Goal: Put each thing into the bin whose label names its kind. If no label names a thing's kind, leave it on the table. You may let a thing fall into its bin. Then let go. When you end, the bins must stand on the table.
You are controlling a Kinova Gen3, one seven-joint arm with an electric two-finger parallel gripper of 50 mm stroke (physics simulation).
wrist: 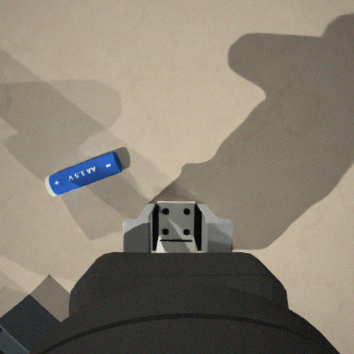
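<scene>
A white domino (176, 221) with black dots and a black line is between the two fingers of my gripper (175, 219), near the bottom middle of the wrist view. The fingers touch its left and right sides, so the gripper is shut on it. The domino's near end is hidden by the gripper body. A blue AA battery (86, 173) with a white end lies on the table to the left of the gripper, apart from it. Part of a dark bin (30, 320) shows at the lower left corner; its label does not show.
The beige table (165, 65) spreads around the battery and the gripper. Shadows of the arm fall across it at the right and the left. The dark bin's corner is close to the gripper body's left side.
</scene>
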